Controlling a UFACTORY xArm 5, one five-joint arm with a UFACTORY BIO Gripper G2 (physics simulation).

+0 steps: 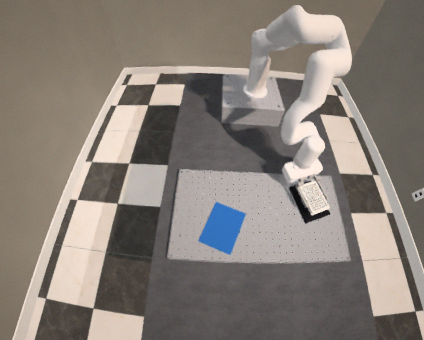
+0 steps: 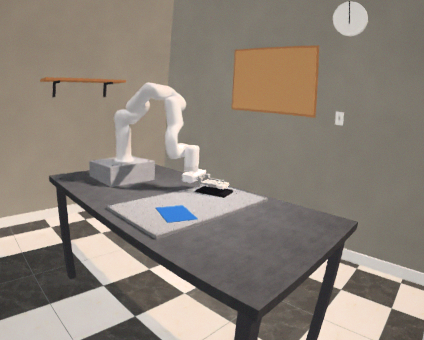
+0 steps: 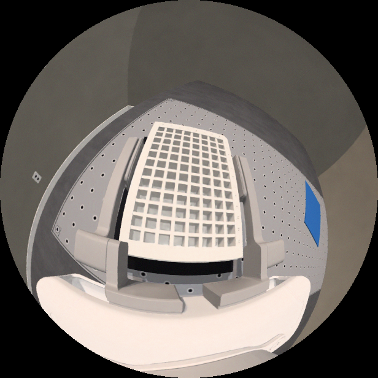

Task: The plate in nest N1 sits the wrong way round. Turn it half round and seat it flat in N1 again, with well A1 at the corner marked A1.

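The plate (image 1: 314, 197) (image 2: 215, 185) (image 3: 182, 192) is off-white with a grid of square wells. My gripper (image 1: 312, 194) (image 2: 216, 183) (image 3: 187, 170) is shut on its two long sides. The plate is held about level, a little above the black nest N1 (image 1: 312, 218) (image 2: 220, 192) (image 3: 175, 266). Black parts of the nest show below and beside the plate, and the plate hides most of its inside. Well A1 and the corner mark A1 cannot be made out.
The nest stands on a grey perforated board (image 1: 270, 240) (image 2: 142, 220) (image 3: 272, 200) on the dark table (image 1: 260, 300) (image 2: 240, 245). A flat blue rectangle (image 1: 222, 228) (image 2: 176, 213) (image 3: 312, 212) lies on the board, apart from the nest. The arm's grey base block (image 1: 250, 116) (image 2: 125, 172) stands behind.
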